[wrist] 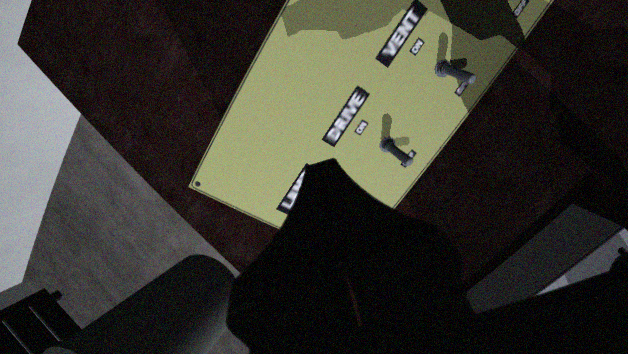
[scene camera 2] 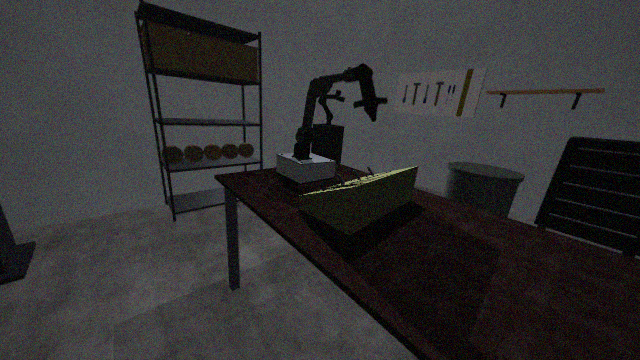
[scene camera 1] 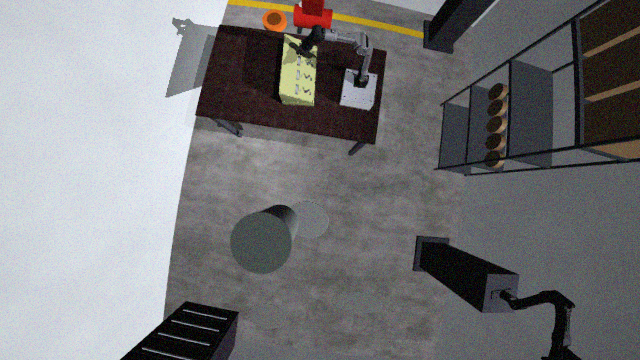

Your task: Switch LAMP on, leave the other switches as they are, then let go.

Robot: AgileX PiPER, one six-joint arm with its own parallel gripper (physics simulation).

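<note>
The yellow-green switch panel (scene camera 1: 290,80) (scene camera 2: 370,207) (wrist: 270,110) lies tilted on the table. In the wrist view the LAMP label (wrist: 292,194) is partly covered by my gripper (wrist: 326,179) (scene camera 2: 373,119) (scene camera 1: 303,50), and the LAMP lever is hidden behind it. The DRIVE lever (wrist: 397,152) and the VENT lever (wrist: 456,74) lean toward their OFF marks. In scene camera 1 the LAMP end of the panel is at the bottom; its lever is too small to read. My gripper is shut, its fingers together and empty, high above the panel and apart from it.
The dark table (scene camera 1: 240,100) (scene camera 2: 450,280) carries the arm's white base block (scene camera 1: 357,95) (scene camera 2: 305,171) beside the panel. A grey-green bin (scene camera 1: 261,242) (scene camera 2: 485,187) stands on the floor. A shelf rack (scene camera 2: 261,100) stands by the wall. The arm's shadow crosses the panel's VENT end.
</note>
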